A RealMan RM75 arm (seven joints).
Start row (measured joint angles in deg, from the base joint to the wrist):
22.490, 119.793, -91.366, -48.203, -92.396, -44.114, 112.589
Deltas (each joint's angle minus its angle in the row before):
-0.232, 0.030, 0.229, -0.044, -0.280, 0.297, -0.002
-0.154, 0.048, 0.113, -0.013, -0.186, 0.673, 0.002
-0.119, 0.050, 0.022, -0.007, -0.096, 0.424, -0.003
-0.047, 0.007, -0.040, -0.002, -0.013, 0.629, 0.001
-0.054, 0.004, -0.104, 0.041, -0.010, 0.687, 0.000
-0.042, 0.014, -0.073, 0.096, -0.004, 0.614, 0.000
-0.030, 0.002, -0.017, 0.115, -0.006, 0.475, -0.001
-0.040, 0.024, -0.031, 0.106, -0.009, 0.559, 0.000
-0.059, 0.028, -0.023, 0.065, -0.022, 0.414, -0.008
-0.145, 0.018, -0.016, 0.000, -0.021, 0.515, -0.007
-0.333, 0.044, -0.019, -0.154, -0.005, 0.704, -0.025
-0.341, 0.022, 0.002, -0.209, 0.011, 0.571, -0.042
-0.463, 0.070, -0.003, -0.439, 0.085, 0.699, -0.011
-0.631, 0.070, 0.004, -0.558, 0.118, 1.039, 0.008
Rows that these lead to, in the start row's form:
22.258, 119.823, -91.137, -48.247, -92.676, -43.817, 112.587
22.104, 119.871, -91.024, -48.260, -92.862, -43.144, 112.589
21.985, 119.921, -91.002, -48.267, -92.958, -42.720, 112.586
21.938, 119.928, -91.042, -48.269, -92.971, -42.091, 112.587
21.884, 119.932, -91.146, -48.228, -92.981, -41.404, 112.587
21.842, 119.946, -91.219, -48.132, -92.985, -40.790, 112.587
21.812, 119.948, -91.236, -48.017, -92.991, -40.315, 112.586
21.772, 119.972, -91.267, -47.911, -93.000, -39.756, 112.586
21.713, 120.000, -91.290, -47.846, -93.022, -39.342, 112.578
21.568, 120.018, -91.306, -47.846, -93.043, -38.827, 112.571
21.235, 120.062, -91.325, -48.000, -93.048, -38.123, 112.546
20.894, 120.084, -91.323, -48.209, -93.037, -37.552, 112.504
20.431, 120.154, -91.326, -48.648, -92.952, -36.853, 112.493
19.800, 120.224, -91.322, -49.206, -92.834, -35.814, 112.501

